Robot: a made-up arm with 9 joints. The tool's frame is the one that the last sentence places. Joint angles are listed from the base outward.
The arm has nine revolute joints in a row. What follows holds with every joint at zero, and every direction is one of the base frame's.
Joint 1 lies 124 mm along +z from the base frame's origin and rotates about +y.
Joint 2 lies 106.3 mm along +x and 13 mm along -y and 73.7 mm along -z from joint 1 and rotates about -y.
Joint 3 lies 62.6 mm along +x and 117.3 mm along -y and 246.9 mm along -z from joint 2 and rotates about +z.
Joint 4 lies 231.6 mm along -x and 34.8 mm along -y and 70.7 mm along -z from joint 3 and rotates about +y.
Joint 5 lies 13.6 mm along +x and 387 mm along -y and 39.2 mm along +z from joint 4 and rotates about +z.
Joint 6 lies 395.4 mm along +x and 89.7 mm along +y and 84.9 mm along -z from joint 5 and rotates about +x.
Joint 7 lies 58 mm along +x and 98.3 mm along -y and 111.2 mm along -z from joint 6 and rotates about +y.
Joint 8 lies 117.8 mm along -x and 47.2 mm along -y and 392.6 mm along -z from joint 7 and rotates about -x.
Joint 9 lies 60.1 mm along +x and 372.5 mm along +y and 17.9 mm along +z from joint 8 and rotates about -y.
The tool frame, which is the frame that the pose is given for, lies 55.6 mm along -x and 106.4 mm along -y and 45.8 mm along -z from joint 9; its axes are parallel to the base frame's.
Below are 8 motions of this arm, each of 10 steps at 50 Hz.
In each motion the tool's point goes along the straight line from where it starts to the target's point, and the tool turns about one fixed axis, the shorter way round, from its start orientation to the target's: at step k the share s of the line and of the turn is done. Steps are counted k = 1, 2, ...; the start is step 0. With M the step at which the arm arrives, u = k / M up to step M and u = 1 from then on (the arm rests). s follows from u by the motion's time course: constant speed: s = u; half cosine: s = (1 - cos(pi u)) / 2; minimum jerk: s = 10 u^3 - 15 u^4 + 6 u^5.
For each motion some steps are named. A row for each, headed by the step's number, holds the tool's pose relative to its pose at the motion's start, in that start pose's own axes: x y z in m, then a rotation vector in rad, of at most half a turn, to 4 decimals.
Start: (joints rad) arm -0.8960 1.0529 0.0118 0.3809 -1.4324 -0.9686 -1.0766 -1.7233 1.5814
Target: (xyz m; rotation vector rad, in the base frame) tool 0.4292 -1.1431 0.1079 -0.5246 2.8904 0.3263
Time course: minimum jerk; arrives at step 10
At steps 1, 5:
1: 0.0004 0.0002 -0.0005 0.0000 0.0036 0.0002
5: 0.0216 0.0090 -0.0319 -0.0010 0.2117 0.0131

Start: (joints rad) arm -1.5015 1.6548 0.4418 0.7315 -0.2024 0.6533 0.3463 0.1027 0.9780
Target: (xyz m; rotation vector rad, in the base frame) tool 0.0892 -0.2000 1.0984 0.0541 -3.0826 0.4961
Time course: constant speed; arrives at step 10
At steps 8, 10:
8: 0.1143 0.0080 -0.0043 0.0086 -0.0515 0.0089
10: 0.1428 0.0099 -0.0054 0.0107 -0.0644 0.0112

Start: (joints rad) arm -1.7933 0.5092 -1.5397 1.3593 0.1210 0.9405 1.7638 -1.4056 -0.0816
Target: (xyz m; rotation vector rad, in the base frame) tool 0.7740 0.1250 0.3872 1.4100 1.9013 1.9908
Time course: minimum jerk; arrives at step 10
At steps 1, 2, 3, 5, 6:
1: -0.0003 -0.0006 0.0003 0.0004 -0.0003 0.0010
2: -0.0021 -0.0042 0.0019 0.0025 -0.0024 0.0071
3: -0.0060 -0.0119 0.0054 0.0070 -0.0067 0.0200
5: -0.0185 -0.0365 0.0165 0.0216 -0.0204 0.0612
6: -0.0253 -0.0498 0.0225 0.0294 -0.0279 0.0835

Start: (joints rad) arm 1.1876 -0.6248 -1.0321 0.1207 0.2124 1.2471 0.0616 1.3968 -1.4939
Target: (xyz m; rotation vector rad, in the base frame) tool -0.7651 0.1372 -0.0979 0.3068 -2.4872 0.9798
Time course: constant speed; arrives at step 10
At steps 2, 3, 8, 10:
2: 0.0118 -0.0175 -0.0050 0.0012 0.0206 -0.0187
3: 0.0177 -0.0262 -0.0075 0.0018 0.0309 -0.0280
8: 0.0473 -0.0699 -0.0199 0.0049 0.0824 -0.0746
10: 0.0592 -0.0874 -0.0249 0.0062 0.1030 -0.0933

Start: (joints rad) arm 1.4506 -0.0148 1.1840 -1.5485 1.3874 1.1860 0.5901 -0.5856 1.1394
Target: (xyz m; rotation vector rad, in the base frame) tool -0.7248 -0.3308 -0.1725 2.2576 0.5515 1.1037
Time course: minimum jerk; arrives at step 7
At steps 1, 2, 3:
1: -0.0004 -0.0002 0.0006 -0.0003 0.0014 -0.0001
2: -0.0027 -0.0013 0.0039 -0.0018 0.0088 -0.0008
3: -0.0068 -0.0033 0.0100 -0.0047 0.0224 -0.0021

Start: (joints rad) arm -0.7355 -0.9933 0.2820 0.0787 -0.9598 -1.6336 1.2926 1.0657 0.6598
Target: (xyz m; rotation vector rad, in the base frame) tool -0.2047 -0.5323 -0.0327 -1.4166 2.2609 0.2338
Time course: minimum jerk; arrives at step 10
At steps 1, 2, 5, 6, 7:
1: -0.0004 0.0002 -0.0001 0.0000 -0.0001 0.0015
2: -0.0024 0.0014 -0.0007 -0.0002 -0.0007 0.0102
5: -0.0208 0.0120 -0.0059 -0.0016 -0.0061 0.0882
6: -0.0285 0.0163 -0.0081 -0.0021 -0.0084 0.1205
7: -0.0349 0.0200 -0.0100 -0.0026 -0.0103 0.1477

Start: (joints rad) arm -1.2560 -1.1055 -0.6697 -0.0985 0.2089 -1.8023 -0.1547 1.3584 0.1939
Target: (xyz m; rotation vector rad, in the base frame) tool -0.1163 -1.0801 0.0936 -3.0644 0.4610 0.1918
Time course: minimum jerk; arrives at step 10
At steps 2, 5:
2: 0.0026 -0.0011 0.0037 0.0012 -0.0078 -0.0011
5: 0.0222 -0.0092 0.0318 0.0106 -0.0670 -0.0091

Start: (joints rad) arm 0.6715 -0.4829 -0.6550 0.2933 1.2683 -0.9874 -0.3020 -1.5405 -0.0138
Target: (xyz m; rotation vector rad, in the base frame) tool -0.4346 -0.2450 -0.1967 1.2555 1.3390 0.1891
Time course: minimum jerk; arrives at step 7
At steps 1, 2, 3, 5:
1: -0.0006 0.0003 -0.0005 0.0018 0.0010 -0.0019
2: -0.0035 0.0020 -0.0030 0.0114 0.0065 -0.0117
3: -0.0089 0.0052 -0.0077 0.0289 0.0165 -0.0298
5: -0.0208 0.0120 -0.0179 0.0671 0.0383 -0.0693

